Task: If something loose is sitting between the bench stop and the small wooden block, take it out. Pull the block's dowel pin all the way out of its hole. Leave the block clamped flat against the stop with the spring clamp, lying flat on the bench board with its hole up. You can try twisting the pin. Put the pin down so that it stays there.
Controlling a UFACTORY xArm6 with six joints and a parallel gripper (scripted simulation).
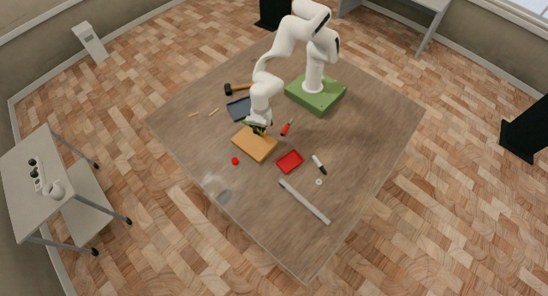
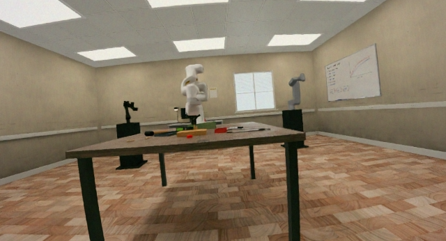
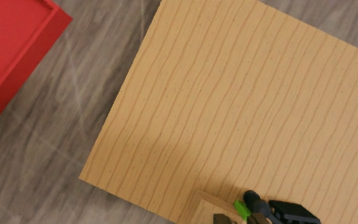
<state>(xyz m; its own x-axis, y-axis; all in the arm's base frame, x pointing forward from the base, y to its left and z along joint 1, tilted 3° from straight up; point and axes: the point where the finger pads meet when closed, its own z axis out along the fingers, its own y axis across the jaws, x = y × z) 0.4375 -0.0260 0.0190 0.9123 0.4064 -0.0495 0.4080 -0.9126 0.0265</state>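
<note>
Right now the dowel pin is 20 mm below my hand. The rest, counted from my hand: tan bench board: 50 mm ahead, 10 mm to the right, 70 mm below; red cap: 200 mm ahead, 20 mm to the right, 80 mm below; small wooden block: 50 mm below.
</note>
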